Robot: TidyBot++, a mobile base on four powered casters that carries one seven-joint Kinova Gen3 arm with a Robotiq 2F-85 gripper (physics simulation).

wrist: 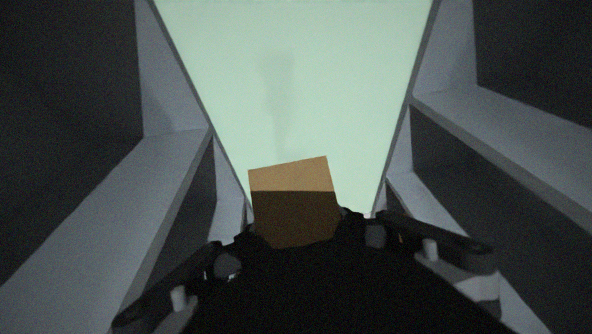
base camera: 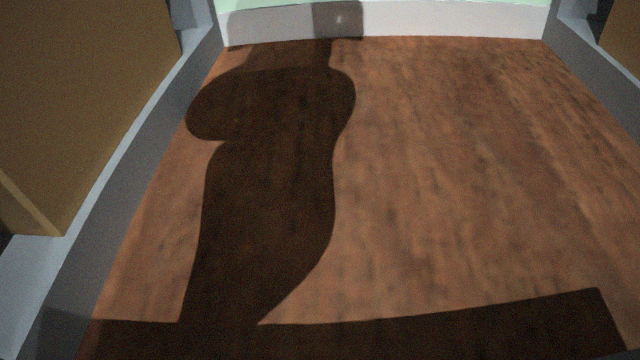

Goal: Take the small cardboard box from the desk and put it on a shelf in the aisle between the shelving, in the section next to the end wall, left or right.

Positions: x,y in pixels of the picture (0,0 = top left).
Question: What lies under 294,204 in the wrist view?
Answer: A small cardboard box.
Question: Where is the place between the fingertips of my gripper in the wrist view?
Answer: At 298,220
